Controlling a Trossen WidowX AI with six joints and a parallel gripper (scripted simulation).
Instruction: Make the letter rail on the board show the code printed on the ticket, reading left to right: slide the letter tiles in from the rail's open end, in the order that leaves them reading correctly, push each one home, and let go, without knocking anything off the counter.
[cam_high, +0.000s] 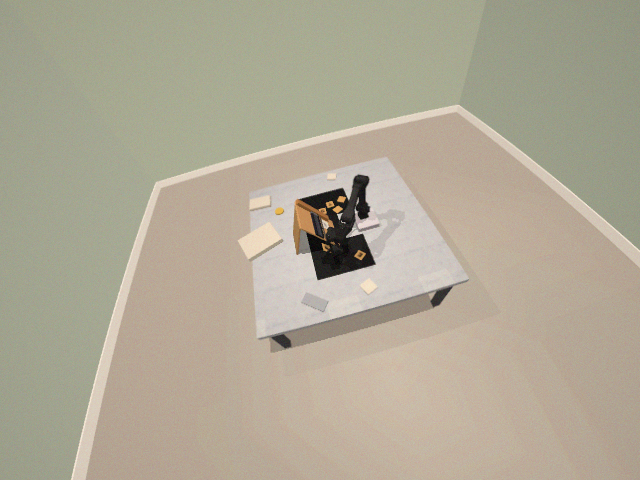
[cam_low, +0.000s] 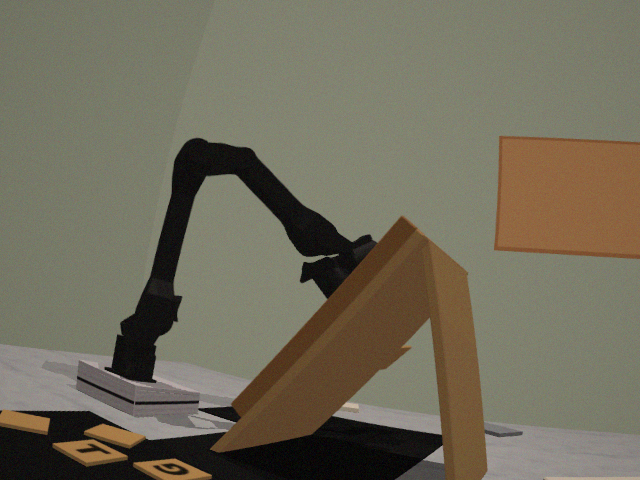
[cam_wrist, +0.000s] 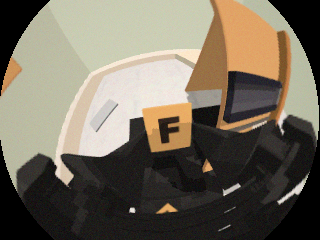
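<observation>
Right now my gripper tip is 60 mm past the white ticket, 230 mm to the left of it and 60 mm above it. Round my gripper tip: grey block 170 mm ahead, 250 mm to the left, 140 mm below; orange F tile right at my gripper tip; black mat 140 mm behind, 250 mm to the right, 140 mm below.
</observation>
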